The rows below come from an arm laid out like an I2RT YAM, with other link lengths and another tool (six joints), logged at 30 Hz.
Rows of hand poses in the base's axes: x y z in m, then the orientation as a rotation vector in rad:
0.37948 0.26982 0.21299 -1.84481 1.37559 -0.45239
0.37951 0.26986 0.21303 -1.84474 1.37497 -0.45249
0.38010 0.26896 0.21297 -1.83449 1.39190 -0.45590
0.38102 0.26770 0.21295 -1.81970 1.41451 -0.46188
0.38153 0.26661 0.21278 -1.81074 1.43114 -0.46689
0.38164 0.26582 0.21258 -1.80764 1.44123 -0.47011
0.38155 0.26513 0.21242 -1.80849 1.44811 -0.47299
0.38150 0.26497 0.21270 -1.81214 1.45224 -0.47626
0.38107 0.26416 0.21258 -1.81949 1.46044 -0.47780
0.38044 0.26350 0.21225 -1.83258 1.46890 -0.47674
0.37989 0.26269 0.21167 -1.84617 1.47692 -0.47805
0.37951 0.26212 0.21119 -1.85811 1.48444 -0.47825
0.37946 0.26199 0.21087 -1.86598 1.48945 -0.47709
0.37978 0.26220 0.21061 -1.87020 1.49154 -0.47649
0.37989 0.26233 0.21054 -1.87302 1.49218 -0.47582
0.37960 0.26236 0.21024 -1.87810 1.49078 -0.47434
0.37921 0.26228 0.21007 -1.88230 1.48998 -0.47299
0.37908 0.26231 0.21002 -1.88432 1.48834 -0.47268
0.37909 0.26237 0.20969 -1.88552 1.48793 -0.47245
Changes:
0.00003 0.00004 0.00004 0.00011 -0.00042 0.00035
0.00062 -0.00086 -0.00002 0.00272 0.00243 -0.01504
0.00154 -0.00212 -0.00004 0.00611 0.00513 -0.03643
0.00205 -0.00321 -0.00021 0.00676 0.00778 -0.05174
0.00216 -0.00400 -0.00041 0.00531 0.01038 -0.06031
0.00207 -0.00469 -0.00057 0.00180 0.01317 -0.06540
0.00202 -0.00485 -0.00029 -0.00342 0.01552 -0.06791
0.00159 -0.00566 -0.00041 -0.01120 0.02263 -0.07124
0.00096 -0.00632 -0.00074 -0.02182 0.03372 -0.07200
0.00041 -0.00713 -0.00132 -0.03398 0.04364 -0.07309
0.00003 -0.00770 -0.00180 -0.04426 0.05307 -0.07406
-0.00002 -0.00783 -0.00212 -0.05037 0.05994 -0.07432
0.00030 -0.00762 -0.00238 -0.05354 0.06327 -0.07409
0.00041 -0.00749 -0.00245 -0.05536 0.06522 -0.07337
0.00012 -0.00746 -0.00275 -0.05799 0.06745 -0.07037
-0.00027 -0.00754 -0.00292 -0.06017 0.06955 -0.06809
-0.00040 -0.00751 -0.00297 -0.06114 0.06972 -0.06630
-0.00039 -0.00745 -0.00330 -0.06181 0.07014 -0.06558

